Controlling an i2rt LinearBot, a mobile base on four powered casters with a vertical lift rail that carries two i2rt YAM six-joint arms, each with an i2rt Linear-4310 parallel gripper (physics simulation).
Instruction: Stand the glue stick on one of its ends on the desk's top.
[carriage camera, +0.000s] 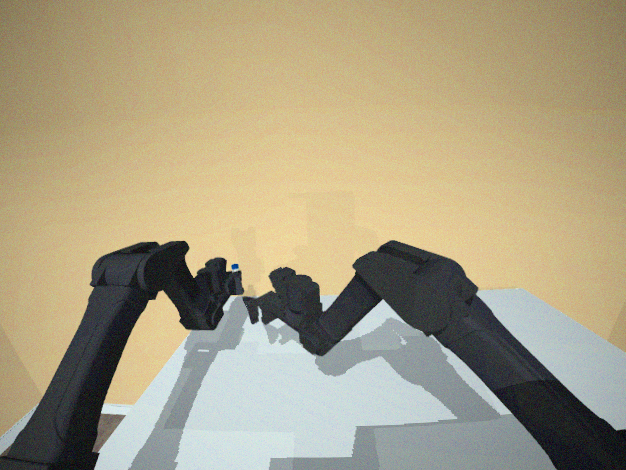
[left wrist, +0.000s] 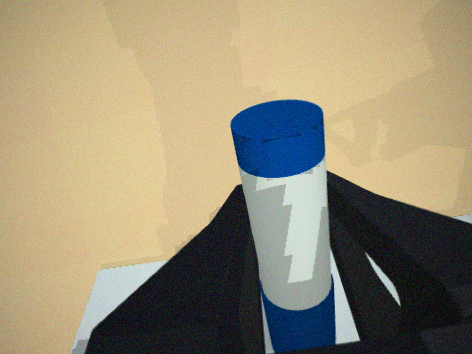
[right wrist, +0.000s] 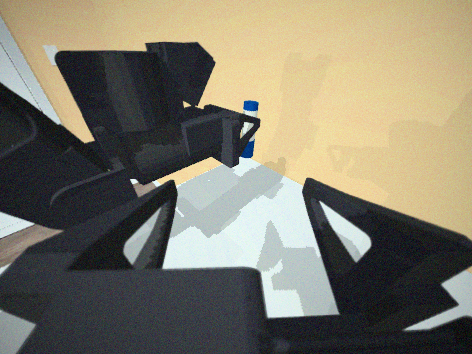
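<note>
The glue stick (carriage camera: 235, 267) (left wrist: 290, 225) (right wrist: 248, 105), white with blue ends, is upright with a slight tilt in the right wrist view. My left gripper (carriage camera: 235, 279) (left wrist: 282, 192) (right wrist: 253, 121) is shut on it around its white middle. Its lower blue end shows below the fingers, near the far corner of the desk (carriage camera: 227, 399) (left wrist: 115, 285) (right wrist: 200, 255) in the right wrist view. Whether that end touches the desk's top, I cannot tell. My right gripper (carriage camera: 256, 303) (right wrist: 240, 185) is open and empty, over the desk, lower in the carriage view than the left one.
A tan wall (carriage camera: 313, 126) (left wrist: 75, 125) (right wrist: 380, 75) stands behind the desk's far edge. Shadows of both arms fall on the desk and wall. Brown floor (carriage camera: 108, 427) (right wrist: 30, 242) shows beside the desk. A white door is at the left in the right wrist view.
</note>
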